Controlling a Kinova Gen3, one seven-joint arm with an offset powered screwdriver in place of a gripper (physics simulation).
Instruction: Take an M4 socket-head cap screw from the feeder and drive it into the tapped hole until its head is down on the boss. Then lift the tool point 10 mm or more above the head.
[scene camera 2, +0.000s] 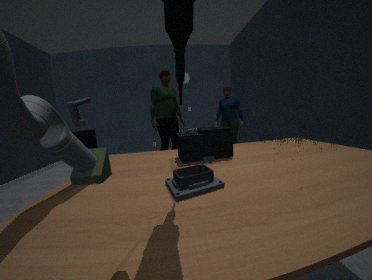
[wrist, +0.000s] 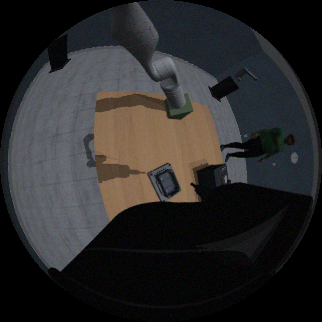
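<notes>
My gripper, a black powered screwdriver, points straight down in the scene view, its thin bit high above the table. Whether a screw sits on the bit is too small to tell. The dark box-shaped feeder stands on the table behind the workpiece, with a small grey piece at its front. The workpiece, an open dark housing, sits on a grey plate. The bit is well apart from both. The tapped hole and the screws cannot be made out.
The grey arm rises from a green block at the left of the wooden table. A person in green and one in blue stand beyond the table.
</notes>
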